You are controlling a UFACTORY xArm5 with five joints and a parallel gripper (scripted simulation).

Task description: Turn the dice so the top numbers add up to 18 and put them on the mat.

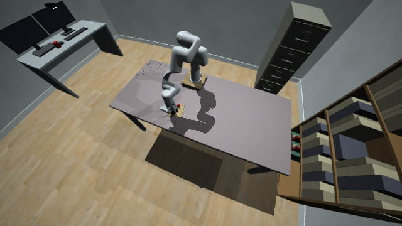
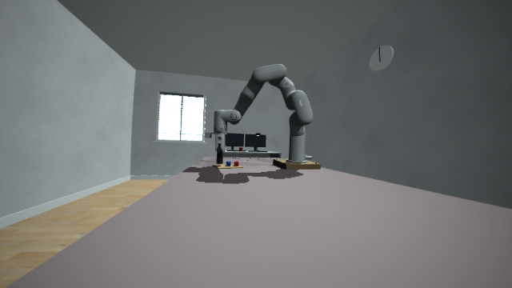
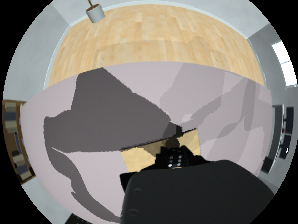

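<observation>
My gripper is now 5 cm past the blue die and 2 cm above it. The rest, counted from my hand: tan mat (5 cm behind, 3 cm below); black die (1 cm below); red die (10 cm behind, 1 cm to the right, 2 cm below).
</observation>
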